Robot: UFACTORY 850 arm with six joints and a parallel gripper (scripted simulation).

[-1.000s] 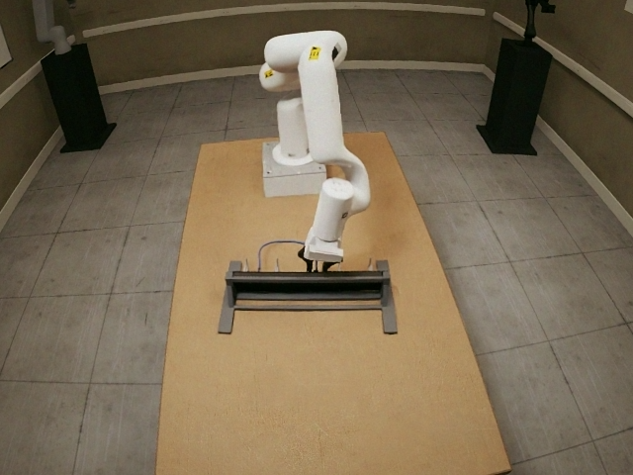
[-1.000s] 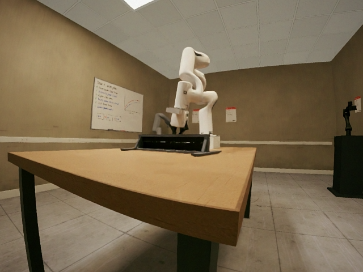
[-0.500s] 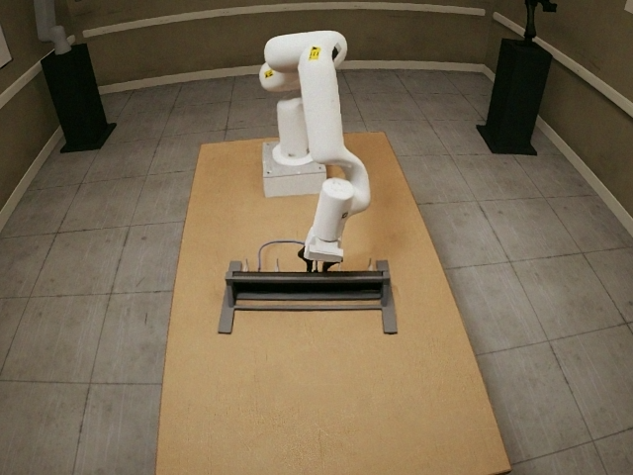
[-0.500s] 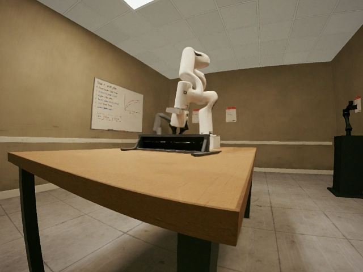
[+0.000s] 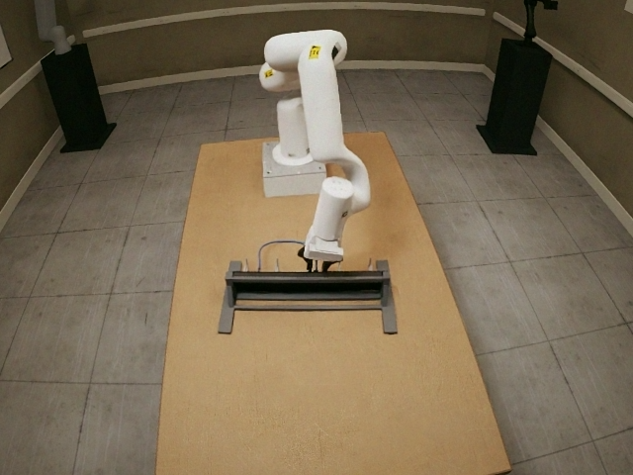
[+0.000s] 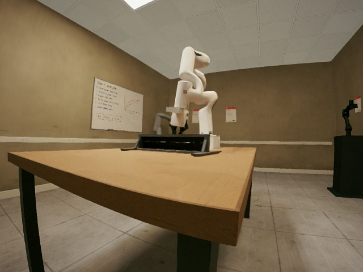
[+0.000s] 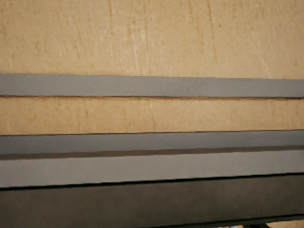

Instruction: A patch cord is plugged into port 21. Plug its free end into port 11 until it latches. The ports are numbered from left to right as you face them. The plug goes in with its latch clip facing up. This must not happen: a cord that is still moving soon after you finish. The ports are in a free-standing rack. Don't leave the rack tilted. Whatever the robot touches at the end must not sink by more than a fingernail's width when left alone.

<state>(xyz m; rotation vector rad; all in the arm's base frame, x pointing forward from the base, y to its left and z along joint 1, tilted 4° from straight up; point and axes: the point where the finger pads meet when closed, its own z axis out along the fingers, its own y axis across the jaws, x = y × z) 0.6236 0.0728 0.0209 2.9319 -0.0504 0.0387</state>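
Right now my hand is 20 mm short of the white plug and 20 mm above it.
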